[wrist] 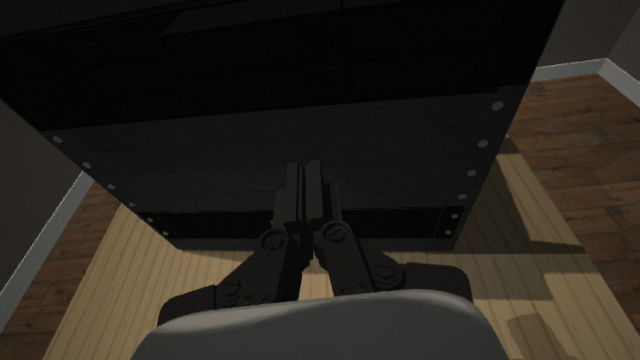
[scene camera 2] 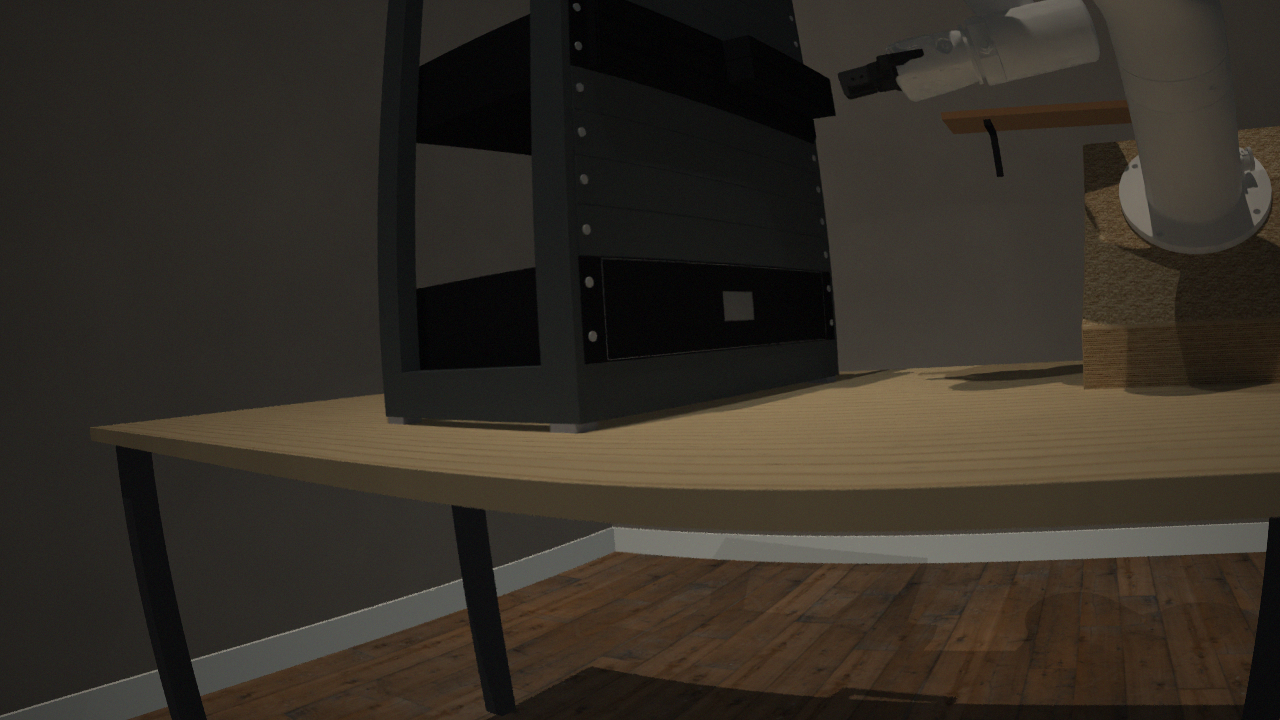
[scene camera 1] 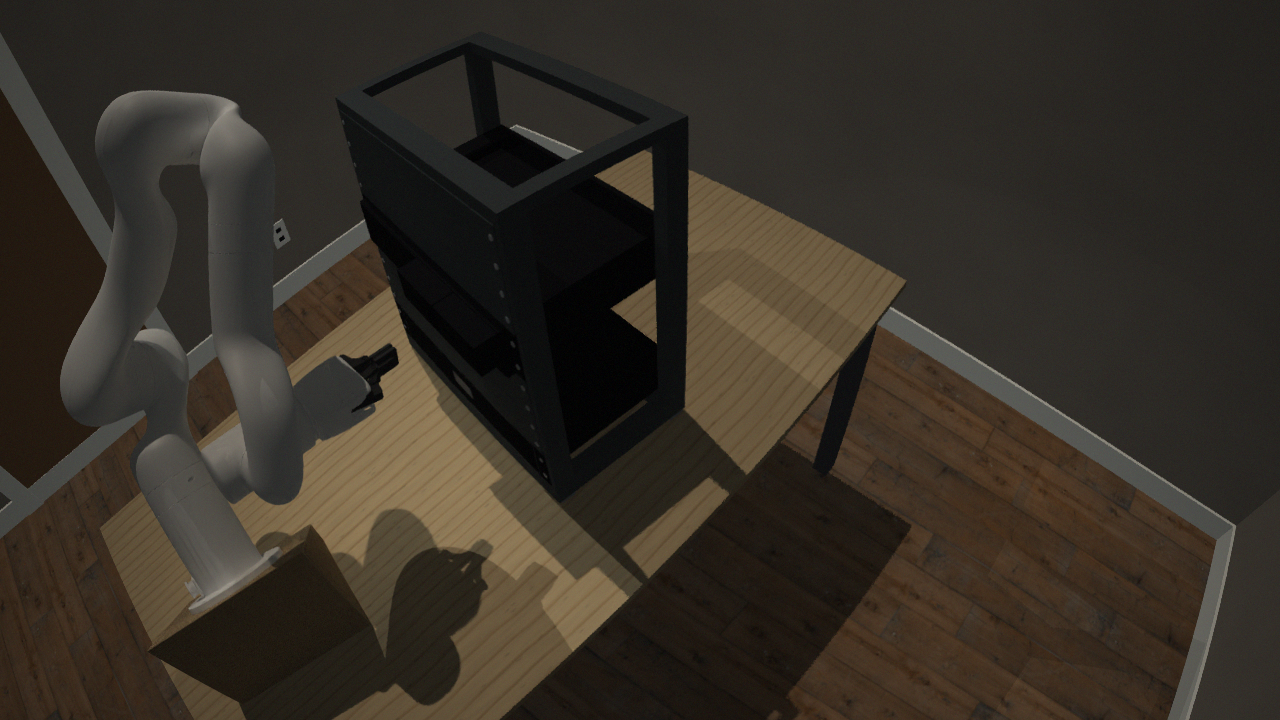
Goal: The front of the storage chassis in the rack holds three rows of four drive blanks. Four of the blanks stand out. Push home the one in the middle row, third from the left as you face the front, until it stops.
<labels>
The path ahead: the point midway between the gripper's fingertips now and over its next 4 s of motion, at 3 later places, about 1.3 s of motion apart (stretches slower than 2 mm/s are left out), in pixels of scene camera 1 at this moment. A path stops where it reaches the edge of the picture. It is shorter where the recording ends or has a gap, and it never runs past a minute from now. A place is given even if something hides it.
The gripper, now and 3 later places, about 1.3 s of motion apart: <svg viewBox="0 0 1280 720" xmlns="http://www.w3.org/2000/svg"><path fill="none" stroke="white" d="M394 353L356 334L407 346L363 380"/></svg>
</labels>
